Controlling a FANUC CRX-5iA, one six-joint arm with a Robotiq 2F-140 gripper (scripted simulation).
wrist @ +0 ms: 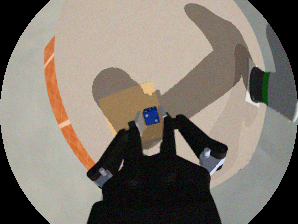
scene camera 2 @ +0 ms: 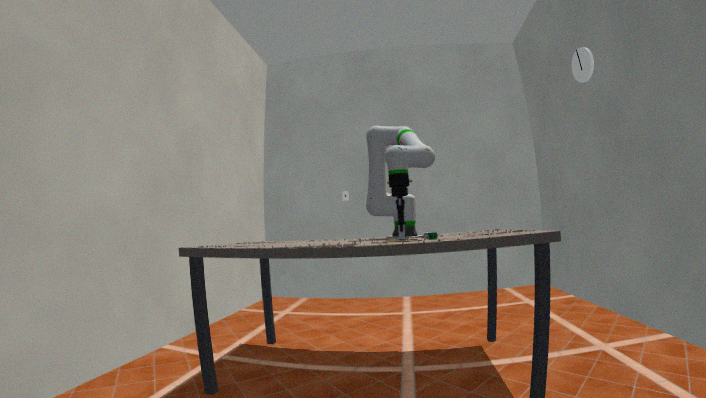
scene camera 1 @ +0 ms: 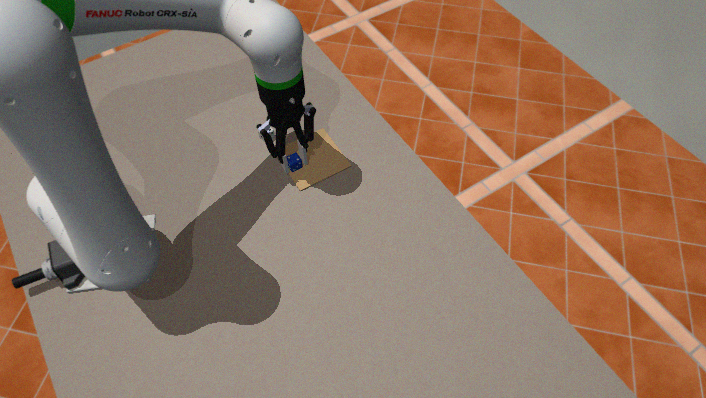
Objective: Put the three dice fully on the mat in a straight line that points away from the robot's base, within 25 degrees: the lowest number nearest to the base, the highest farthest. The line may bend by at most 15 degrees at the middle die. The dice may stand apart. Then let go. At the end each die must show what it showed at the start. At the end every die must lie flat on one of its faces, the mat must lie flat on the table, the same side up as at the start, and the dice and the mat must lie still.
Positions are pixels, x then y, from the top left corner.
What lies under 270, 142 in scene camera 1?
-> My gripper.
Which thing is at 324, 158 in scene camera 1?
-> A tan mat.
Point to a tan mat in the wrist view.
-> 119, 108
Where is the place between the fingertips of my gripper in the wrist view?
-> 151, 113
